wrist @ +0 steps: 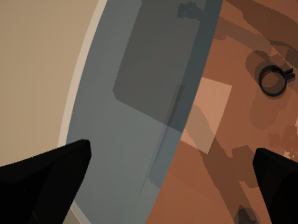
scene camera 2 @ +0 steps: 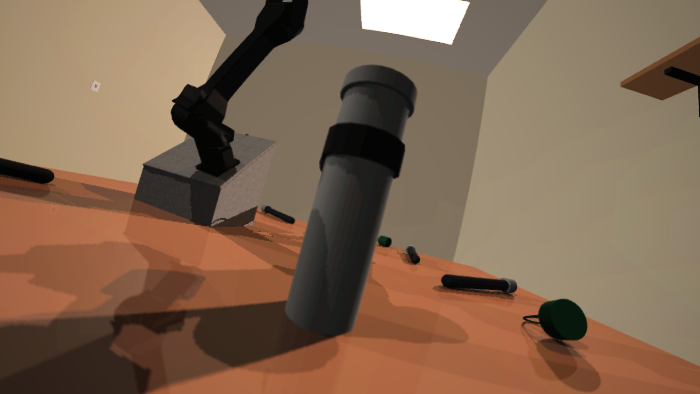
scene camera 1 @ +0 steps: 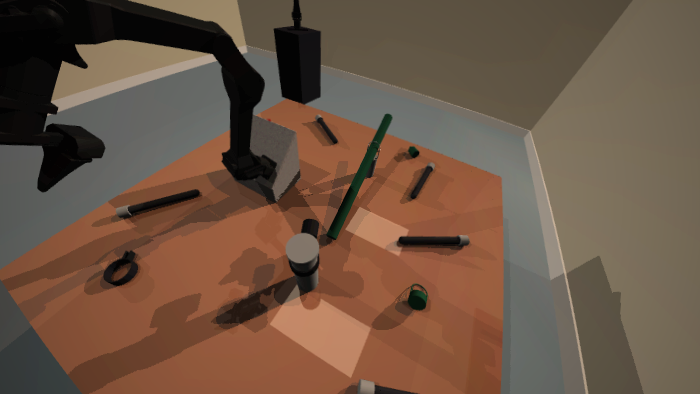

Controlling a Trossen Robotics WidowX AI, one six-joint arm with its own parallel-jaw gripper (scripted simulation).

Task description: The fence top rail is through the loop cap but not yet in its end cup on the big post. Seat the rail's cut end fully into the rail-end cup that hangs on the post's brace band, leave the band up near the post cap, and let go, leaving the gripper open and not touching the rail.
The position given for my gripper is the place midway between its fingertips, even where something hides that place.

Observation:
My gripper (wrist: 175, 154) is open, with nothing in its grasp. Also in view: a green top rail (scene camera 1: 352, 192), a green loop cap (scene camera 2: 561, 319) and a grey post (scene camera 2: 343, 228).
The grey post is seen too in scene camera 1 (scene camera 1: 302, 250). The wrist view misses the green top rail: it is out of frame. Scene camera 2 misses the green top rail, which is hidden by the grey post.

